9 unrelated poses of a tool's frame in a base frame.
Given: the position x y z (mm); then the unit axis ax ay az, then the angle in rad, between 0 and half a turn.
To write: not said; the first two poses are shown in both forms.
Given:
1: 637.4 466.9 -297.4 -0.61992 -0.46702 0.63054 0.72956
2: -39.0 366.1 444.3 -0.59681 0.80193 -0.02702 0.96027
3: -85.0 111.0 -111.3 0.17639 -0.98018 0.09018 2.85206
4: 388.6 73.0 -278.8 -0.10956 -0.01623 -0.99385 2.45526
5: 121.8 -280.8 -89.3 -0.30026 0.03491 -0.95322 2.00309
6: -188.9 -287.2 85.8 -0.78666 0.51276 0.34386 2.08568
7: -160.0 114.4 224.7 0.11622 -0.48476 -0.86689 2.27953
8: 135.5 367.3 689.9 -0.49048 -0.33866 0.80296 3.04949
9: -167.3 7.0 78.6 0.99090 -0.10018 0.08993 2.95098
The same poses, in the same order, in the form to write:
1: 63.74 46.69 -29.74 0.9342 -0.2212 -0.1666 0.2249
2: -3.90 36.61 44.43 0.8869 -0.2757 0.3704 -0.0125
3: -8.50 11.10 -11.13 0.1443 0.1745 -0.9699 0.0892
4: 38.86 7.30 -27.88 0.3365 -0.1032 -0.0153 -0.9359
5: 12.18 -28.08 -8.93 0.5390 -0.2529 0.0294 -0.8029
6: -18.89 -28.72 8.58 0.5038 -0.6795 0.4429 0.2970
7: -16.00 11.44 22.47 0.4178 0.1056 -0.4404 -0.7876
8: 13.55 36.73 68.99 0.0460 -0.4900 -0.3383 0.8021
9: -16.73 0.70 7.86 0.0952 0.9864 -0.0997 0.0895
